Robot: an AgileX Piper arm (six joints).
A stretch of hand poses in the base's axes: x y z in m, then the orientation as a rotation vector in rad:
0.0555, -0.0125, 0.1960, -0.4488, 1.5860, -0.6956
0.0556, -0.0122, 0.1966, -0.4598, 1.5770, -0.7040
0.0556, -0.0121, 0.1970, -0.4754, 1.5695, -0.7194
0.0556, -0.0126, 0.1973, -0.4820, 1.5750, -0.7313
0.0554, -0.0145, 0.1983, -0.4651, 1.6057, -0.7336
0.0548, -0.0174, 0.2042, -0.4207, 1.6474, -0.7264
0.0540, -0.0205, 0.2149, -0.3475, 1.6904, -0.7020
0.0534, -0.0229, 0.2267, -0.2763, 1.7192, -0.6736
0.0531, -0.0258, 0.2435, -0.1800, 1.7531, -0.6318
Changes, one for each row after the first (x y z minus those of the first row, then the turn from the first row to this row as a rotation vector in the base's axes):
0.0001, 0.0003, 0.0006, -0.0132, -0.0042, 0.0039
0.0001, 0.0004, 0.0010, -0.0334, -0.0053, 0.0056
0.0001, -0.0001, 0.0013, -0.0440, 0.0020, 0.0001
-0.0001, -0.0020, 0.0023, -0.0306, 0.0233, -0.0207
-0.0007, -0.0049, 0.0082, 0.0060, 0.0450, -0.0545
-0.0015, -0.0080, 0.0189, 0.0696, 0.0590, -0.0947
-0.0021, -0.0104, 0.0307, 0.1320, 0.0624, -0.1274
-0.0024, -0.0133, 0.0475, 0.2174, 0.0648, -0.1691

